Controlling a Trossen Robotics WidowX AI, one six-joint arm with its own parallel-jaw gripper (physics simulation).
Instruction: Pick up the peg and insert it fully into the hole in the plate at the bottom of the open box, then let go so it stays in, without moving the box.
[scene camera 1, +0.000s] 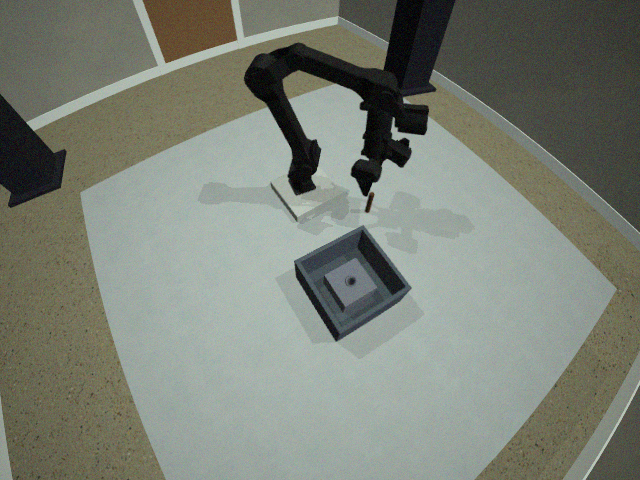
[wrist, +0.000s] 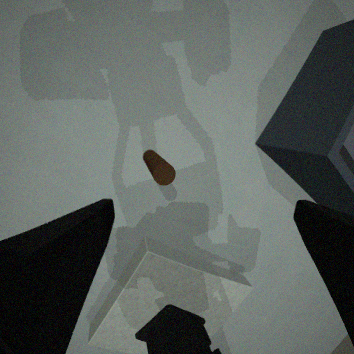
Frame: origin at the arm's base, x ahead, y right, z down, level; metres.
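Seen in the pictures: gripper, fingertip midpoint: (scene camera 1: 370, 186) (wrist: 206, 209); arm's base at its link origin: (scene camera 1: 302, 184) (wrist: 170, 327).
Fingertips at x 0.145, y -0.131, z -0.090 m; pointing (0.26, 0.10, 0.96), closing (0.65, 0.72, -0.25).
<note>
Pixels of each thing's top centre, then the offset from my fingertips to it.
- brown peg at its top centre: (wrist: 164, 174) (scene camera 1: 372, 193) dz +0.040, dx -0.002, dy -0.015 m
- blue-grey open box at its top centre: (scene camera 1: 353, 274) dz +0.022, dx +0.191, dy +0.146 m
The brown peg (scene camera 1: 369, 202) (wrist: 160, 168) stands upright on the pale floor mat, apart from the box. My gripper (scene camera 1: 364, 190) (wrist: 206, 209) is open and empty above the mat near the peg. In the wrist view the peg shows ahead of the fingertips, nearer the left finger. The blue-grey open box (scene camera 1: 373, 310) (wrist: 310, 100) is in front of the peg in the scene view and at the right edge of the wrist view. Its plate (scene camera 1: 337, 281) lies at the bottom, with a round hole (scene camera 1: 350, 281) that looks empty.
The arm's pale base slab (scene camera 1: 302, 207) (wrist: 117, 317) is left of the peg in the scene view and at the bottom of the wrist view. Dark columns (scene camera 1: 417, 46) (scene camera 1: 25, 160) stand beyond the mat. The arm's shadow falls around the peg.
</note>
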